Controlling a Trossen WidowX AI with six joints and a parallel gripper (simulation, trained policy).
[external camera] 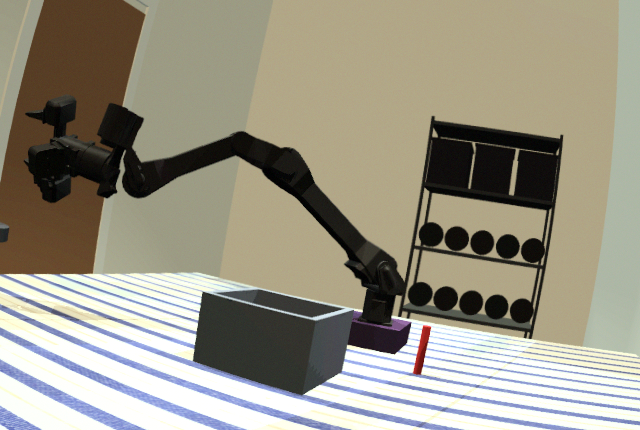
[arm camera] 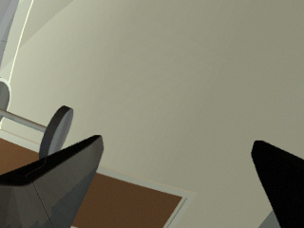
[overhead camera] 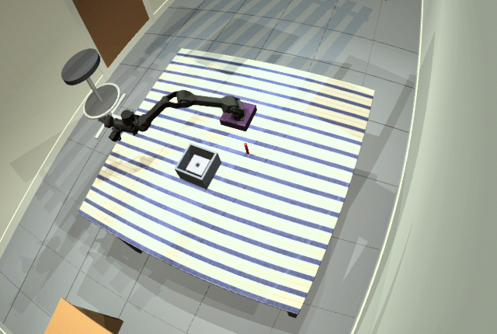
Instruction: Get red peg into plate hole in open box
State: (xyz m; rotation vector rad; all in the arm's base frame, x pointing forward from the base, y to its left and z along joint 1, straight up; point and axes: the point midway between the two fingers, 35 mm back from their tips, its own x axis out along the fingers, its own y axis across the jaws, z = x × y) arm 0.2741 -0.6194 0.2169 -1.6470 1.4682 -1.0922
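Right now the red peg is 90 mm behind my gripper tip, 740 mm to the left of it and 230 mm below it. Also, from my gripper tip: grey box 50 mm ahead, 530 mm to the left, 240 mm below.
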